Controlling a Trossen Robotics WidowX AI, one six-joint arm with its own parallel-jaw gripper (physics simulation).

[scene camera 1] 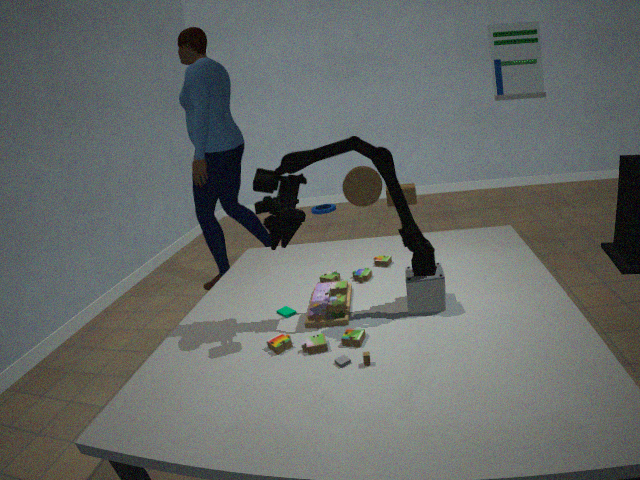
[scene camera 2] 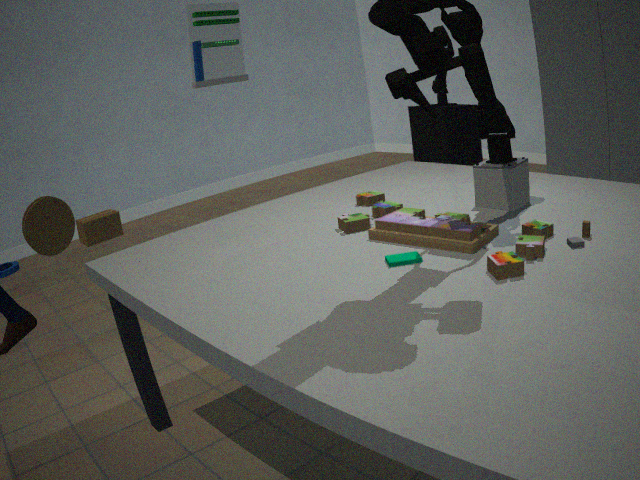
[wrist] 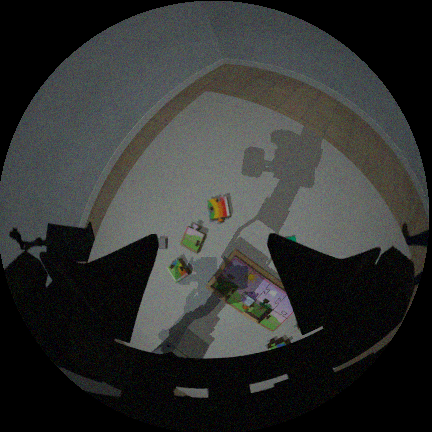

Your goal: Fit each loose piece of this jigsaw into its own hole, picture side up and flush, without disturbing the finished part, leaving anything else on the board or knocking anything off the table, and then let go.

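Note:
My gripper is open and empty, high above the table. The wooden jigsaw board holds a joined purple and green picture; shadow makes its holes hard to tell. Loose on the table are a rainbow piece, a pink-green piece and a green-red piece. Beyond the board in scene camera 1 lie a green piece, a blue-green piece and an orange-green piece.
A flat teal block lies beside the board. A grey block and a small upright brown block stand near the loose pieces. The arm's grey base is on the table. A person is beyond the table.

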